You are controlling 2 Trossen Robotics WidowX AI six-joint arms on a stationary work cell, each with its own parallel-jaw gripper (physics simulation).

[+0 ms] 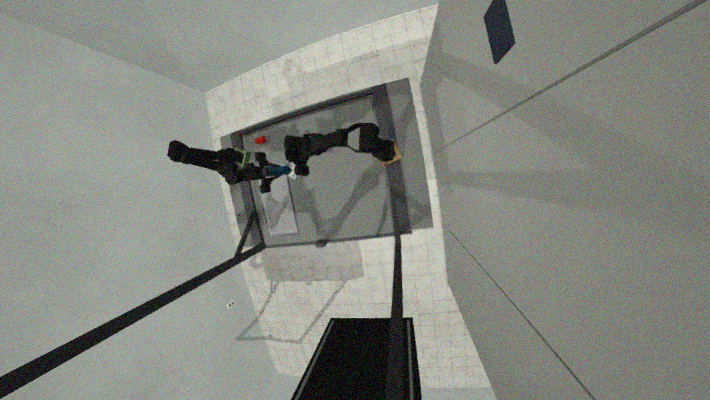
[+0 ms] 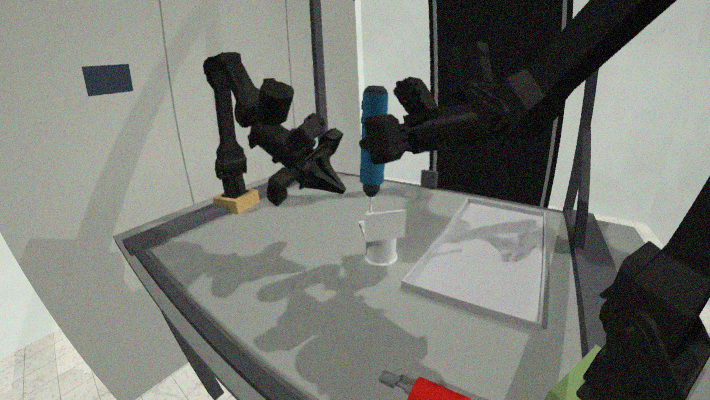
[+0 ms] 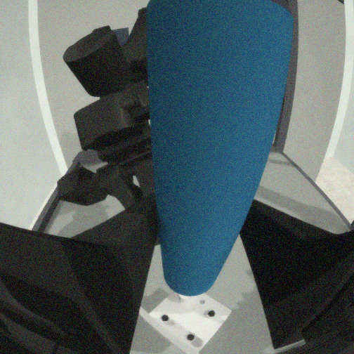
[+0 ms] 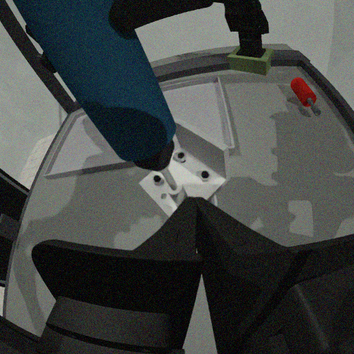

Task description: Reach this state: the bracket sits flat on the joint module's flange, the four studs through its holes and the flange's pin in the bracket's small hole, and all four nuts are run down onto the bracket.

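Frame: origin at the left arm's base, x back, y down, z right, level; centimetres.
Where they show: left gripper, between the fingertips: (image 1: 280, 170) (image 2: 368, 142); right gripper, between the fingertips: (image 1: 294, 163) (image 2: 344, 191); left arm's base, origin of its link: (image 1: 238, 157); right arm's base, origin of its link: (image 1: 387, 152) (image 2: 235, 193).
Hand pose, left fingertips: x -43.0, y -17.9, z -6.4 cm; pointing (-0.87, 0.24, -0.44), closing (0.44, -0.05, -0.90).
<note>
Each offset is from my left fingertips to the top centre of the thing.
My left gripper (image 1: 269, 172) (image 2: 375, 138) (image 3: 198, 202) is shut on the blue driver {dx +0.8, dy -9.7, dz +0.2 cm} (image 1: 279, 170) (image 2: 372, 172) (image 3: 215, 125) (image 4: 100, 75), which stands upright with its thin shaft reaching down to the bracket. The white L-shaped bracket (image 2: 389, 226) (image 3: 195, 320) (image 4: 192, 171) rests on top of the white cylindrical joint module {dx +2.4, dy +14.2, dz +0.9 cm} (image 2: 382, 252), its wall upright. Three dark round spots and a small hole show on its plate; I cannot tell whether each spot has a nut. The shaft's end stands at the fourth corner. The flange pin is not discernible. My right gripper (image 2: 343, 190) (image 4: 192, 204) is shut and empty beside the bracket.
A shallow pale tray {dx +10.7, dy +20.1, dz +23.1 cm} (image 2: 470, 305) (image 4: 90, 171) lies near the module. A red-handled tool {dx +30.3, dy +18.3, dz -9.1 cm} (image 1: 260, 140) (image 2: 437, 391) (image 4: 303, 91) with a grey tip lies on the table. Dark raised edging (image 2: 185, 300) borders the table. The arm bases stand at opposite table sides.
</note>
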